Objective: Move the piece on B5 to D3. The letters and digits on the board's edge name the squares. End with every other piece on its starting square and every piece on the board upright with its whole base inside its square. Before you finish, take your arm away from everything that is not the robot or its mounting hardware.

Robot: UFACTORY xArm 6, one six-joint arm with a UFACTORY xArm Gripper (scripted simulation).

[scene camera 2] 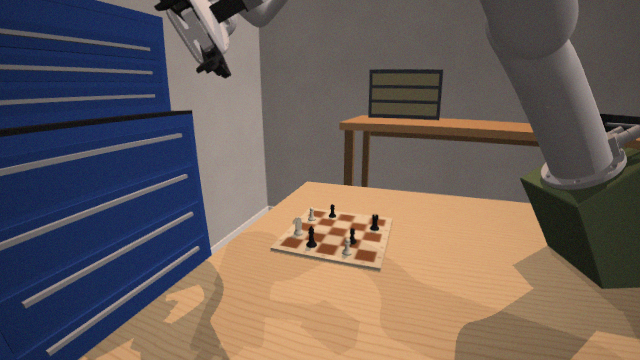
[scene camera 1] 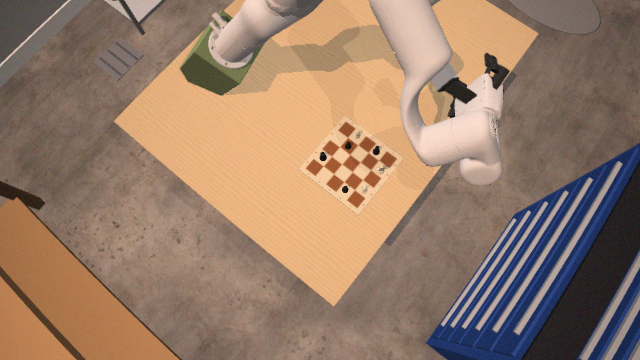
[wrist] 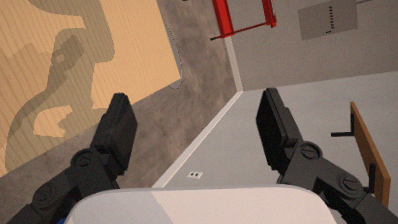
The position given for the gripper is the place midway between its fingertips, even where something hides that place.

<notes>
In view: the gripper (scene camera 2: 186,36) and a chessboard (scene camera 1: 356,167).
The gripper shows as well in scene camera 1 (scene camera 1: 475,69) and in the wrist view (wrist: 195,106). The wrist view misses the chessboard: it is out of frame.
</notes>
